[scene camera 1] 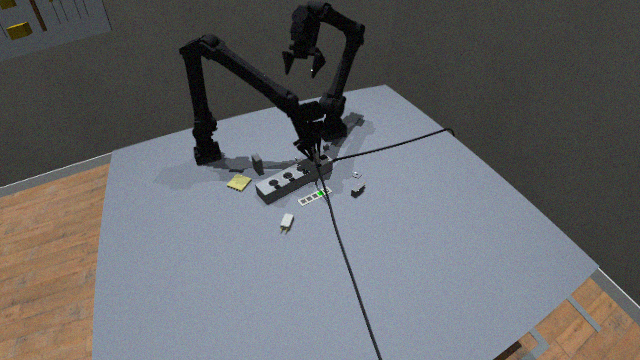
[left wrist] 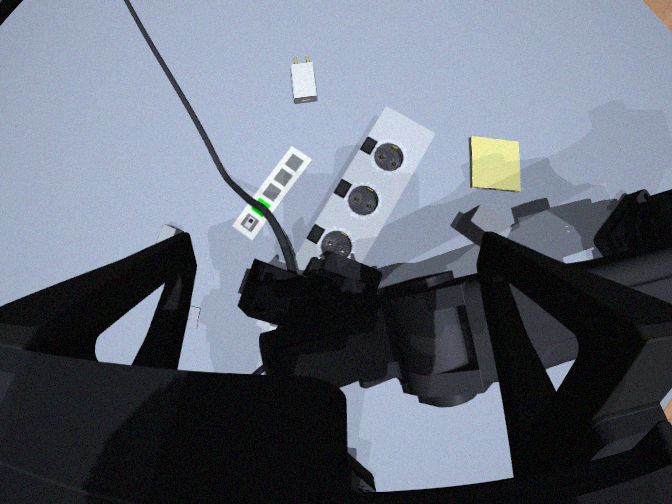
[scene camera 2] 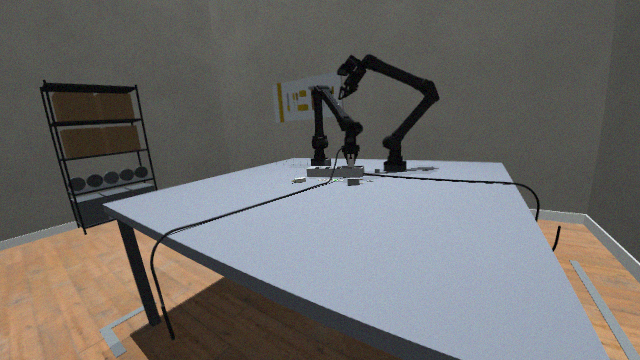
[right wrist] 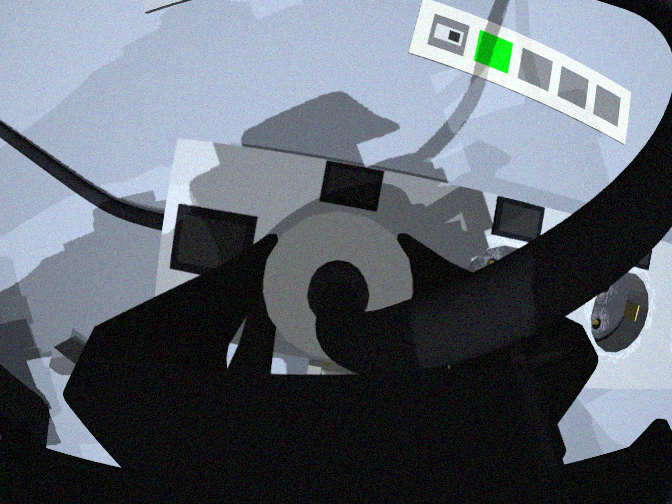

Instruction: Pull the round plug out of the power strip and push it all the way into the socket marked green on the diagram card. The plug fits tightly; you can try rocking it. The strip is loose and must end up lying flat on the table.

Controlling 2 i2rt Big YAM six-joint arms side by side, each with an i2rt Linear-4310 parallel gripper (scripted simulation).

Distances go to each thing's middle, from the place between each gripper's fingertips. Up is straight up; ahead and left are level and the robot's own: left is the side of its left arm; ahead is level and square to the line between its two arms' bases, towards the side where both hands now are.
Labels:
The round plug (right wrist: 333, 251) is 1 cm below my right hand. The rest, counted from my right hand: diagram card (left wrist: 292, 165) (14 cm ahead, 8 cm below, 4 cm to the right); white adapter (left wrist: 303, 78) (26 cm ahead, 18 cm to the right, 7 cm below).
Right now the round plug is 1 cm ahead of my left hand, 4 cm to the left of it and 37 cm below it. Round my left hand: diagram card (15 cm ahead, 1 cm to the left, 44 cm below); white adapter (27 cm ahead, 14 cm to the right, 43 cm below).

